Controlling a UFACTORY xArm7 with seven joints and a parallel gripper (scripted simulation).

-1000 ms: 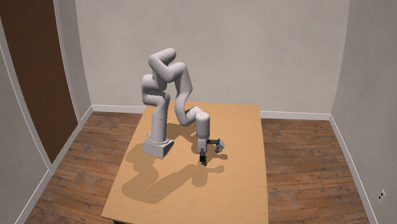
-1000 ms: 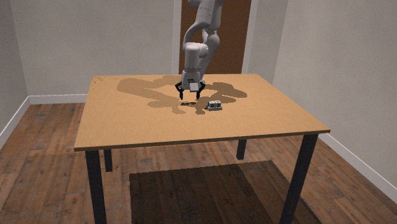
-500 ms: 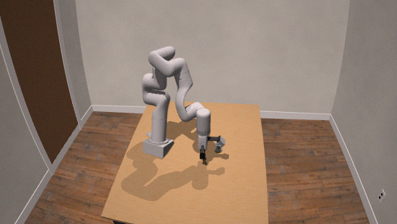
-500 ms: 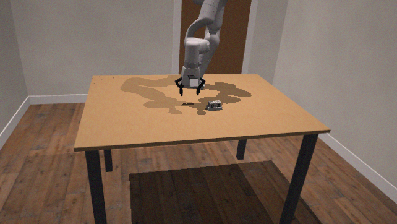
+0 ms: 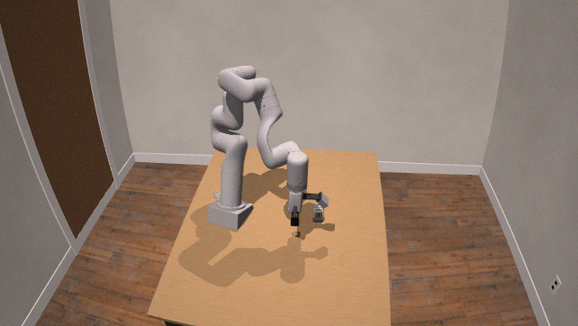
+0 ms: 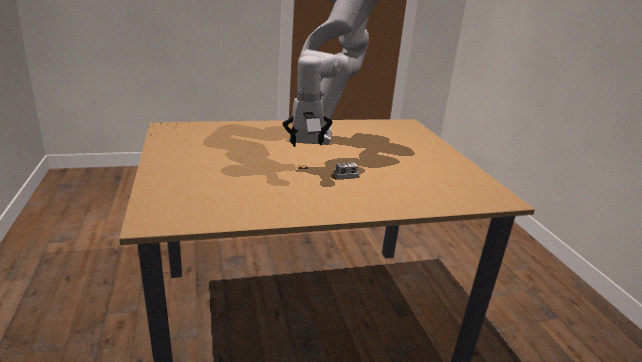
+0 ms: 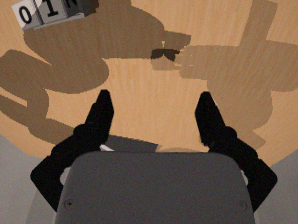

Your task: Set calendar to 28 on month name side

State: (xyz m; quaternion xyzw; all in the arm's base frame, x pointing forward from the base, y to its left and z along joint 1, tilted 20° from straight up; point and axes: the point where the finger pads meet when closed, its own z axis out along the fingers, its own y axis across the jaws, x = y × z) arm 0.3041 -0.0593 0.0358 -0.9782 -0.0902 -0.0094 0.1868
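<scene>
The grey calendar tray is 14 cm to the left of my hand, 8 cm below it and 6 cm ahead of it.
</scene>
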